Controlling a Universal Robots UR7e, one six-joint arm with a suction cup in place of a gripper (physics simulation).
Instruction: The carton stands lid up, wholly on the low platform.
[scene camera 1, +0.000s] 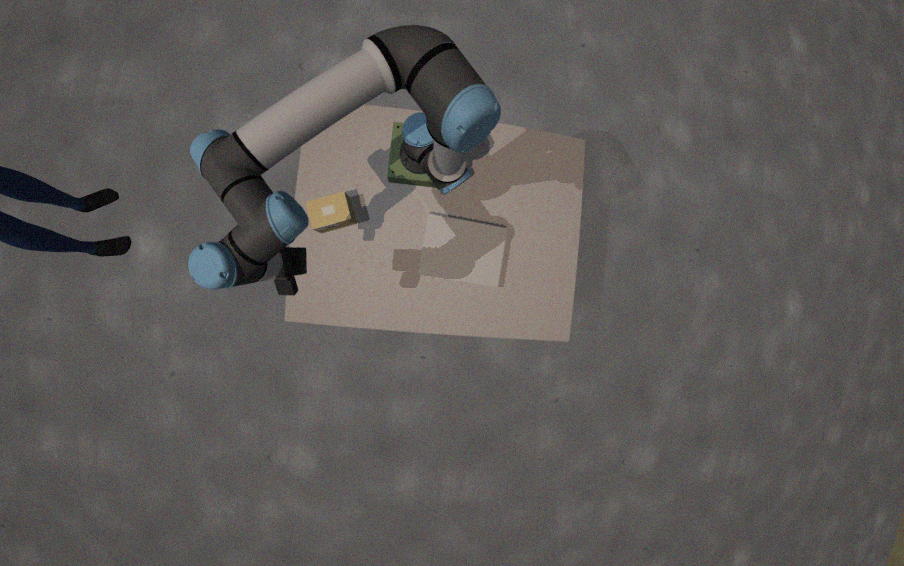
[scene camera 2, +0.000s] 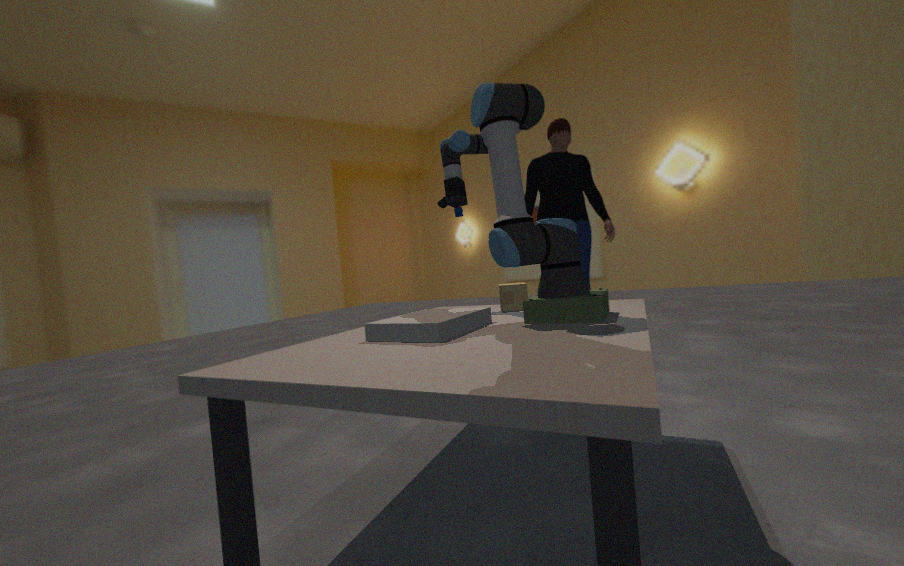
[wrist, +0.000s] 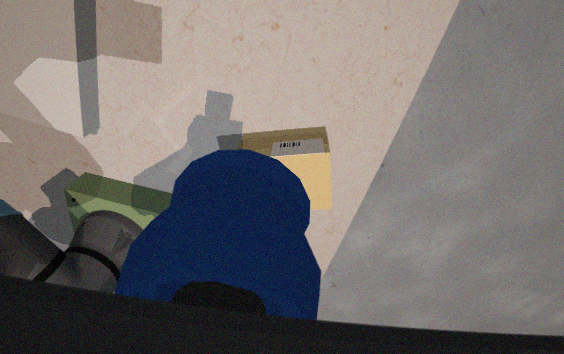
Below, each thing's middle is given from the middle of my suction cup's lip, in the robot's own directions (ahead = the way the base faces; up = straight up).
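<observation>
My suction cup is 360 mm above the tan carton (scene camera 1: 335, 211), 190 mm past it and 30 mm to the left of it. There is a low platform (scene camera 2: 431, 325) too, and I see it 480 mm to the left of my suction cup, 390 mm below it and 70 mm behind it.
</observation>
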